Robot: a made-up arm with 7 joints. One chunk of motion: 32 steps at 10 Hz.
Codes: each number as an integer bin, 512 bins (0 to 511) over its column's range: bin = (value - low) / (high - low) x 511, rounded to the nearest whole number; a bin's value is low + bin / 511 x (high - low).
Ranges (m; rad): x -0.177..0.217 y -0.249..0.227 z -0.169..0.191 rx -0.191..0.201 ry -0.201..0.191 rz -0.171..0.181
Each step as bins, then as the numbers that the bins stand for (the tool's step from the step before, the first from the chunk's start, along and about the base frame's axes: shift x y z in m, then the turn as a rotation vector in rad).
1 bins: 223 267 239 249 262 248
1 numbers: -0.00506 -0.00029 -0.00062 0.00001 -0.00001 -0.00017
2 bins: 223 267 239 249 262 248
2 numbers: -0.00506 -0.00029 -0.00062 0.00001 -0.00001 -0.00017
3 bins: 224 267 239 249 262 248
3 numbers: -0.00429 -0.00029 -0.00062 0.00001 -0.00001 -0.00017
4 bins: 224 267 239 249 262 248
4 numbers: -0.00429 -0.00029 -0.00062 0.00001 -0.00001 -0.00017
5 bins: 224 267 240 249 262 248
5 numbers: -0.00429 -0.00029 0.00008 0.00001 -0.00001 -0.00017
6 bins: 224 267 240 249 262 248
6 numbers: -0.00429 -0.00029 0.00008 0.00001 -0.00001 -0.00017
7 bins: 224 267 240 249 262 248
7 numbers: -0.00429 -0.00029 0.00008 0.00001 -0.00001 -0.00017
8 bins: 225 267 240 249 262 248
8 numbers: -0.00352 -0.00029 0.00008 0.00001 -0.00001 -0.00017
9 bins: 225 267 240 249 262 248
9 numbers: -0.00352 -0.00029 0.00008 0.00001 -0.00001 -0.00017
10 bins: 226 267 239 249 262 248
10 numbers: -0.00275 -0.00029 -0.00062 0.00001 -0.00001 -0.00017
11 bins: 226 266 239 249 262 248
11 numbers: -0.00275 -0.00122 -0.00062 0.00001 -0.00001 -0.00017
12 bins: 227 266 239 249 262 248
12 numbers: -0.00197 -0.00122 -0.00062 0.00001 -0.00001 -0.00017
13 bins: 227 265 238 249 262 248
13 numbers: -0.00197 -0.00215 -0.00133 0.00001 -0.00001 -0.00017
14 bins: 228 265 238 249 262 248
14 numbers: -0.00120 -0.00215 -0.00133 0.00001 -0.00001 -0.00017
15 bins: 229 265 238 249 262 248
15 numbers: -0.00043 -0.00215 -0.00133 0.00001 -0.00001 -0.00017
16 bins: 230 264 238 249 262 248
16 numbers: 0.00034 -0.00308 -0.00133 0.00001 -0.00001 -0.00017
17 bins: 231 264 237 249 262 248
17 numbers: 0.00111 -0.00308 -0.00203 0.00001 -0.00001 -0.00017
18 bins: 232 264 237 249 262 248
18 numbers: 0.00188 -0.00308 -0.00203 0.00001 -0.00001 -0.00017
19 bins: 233 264 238 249 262 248
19 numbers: 0.00265 -0.00308 -0.00133 0.00001 -0.00001 -0.00017
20 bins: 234 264 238 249 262 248
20 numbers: 0.00342 -0.00308 -0.00133 0.00001 -0.00001 -0.00017
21 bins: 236 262 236 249 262 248
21 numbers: 0.00496 -0.00495 -0.00274 0.00001 -0.00001 -0.00017
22 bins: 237 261 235 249 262 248
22 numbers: 0.00574 -0.00588 -0.00344 0.00001 -0.00001 -0.00017
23 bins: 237 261 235 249 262 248
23 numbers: 0.00574 -0.00588 -0.00344 0.00001 -0.00001 -0.00017
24 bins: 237 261 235 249 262 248
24 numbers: 0.00574 -0.00588 -0.00344 0.00001 -0.00001 -0.00017
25 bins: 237 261 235 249 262 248
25 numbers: 0.00574 -0.00588 -0.00344 0.00001 -0.00001 -0.00017
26 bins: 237 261 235 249 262 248
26 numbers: 0.00574 -0.00588 -0.00344 0.00001 -0.00001 -0.00017
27 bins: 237 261 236 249 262 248
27 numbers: 0.00574 -0.00588 -0.00274 0.00001 -0.00001 -0.00017
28 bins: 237 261 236 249 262 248
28 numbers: 0.00574 -0.00588 -0.00274 0.00001 -0.00001 -0.00017
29 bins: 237 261 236 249 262 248
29 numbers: 0.00574 -0.00588 -0.00274 0.00001 -0.00001 -0.00017
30 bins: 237 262 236 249 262 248
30 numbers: 0.00574 -0.00495 -0.00274 0.00001 -0.00001 -0.00017
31 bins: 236 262 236 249 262 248
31 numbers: 0.00496 -0.00495 -0.00274 0.00001 -0.00001 -0.00017
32 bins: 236 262 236 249 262 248
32 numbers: 0.00496 -0.00495 -0.00274 0.00001 -0.00001 -0.00017
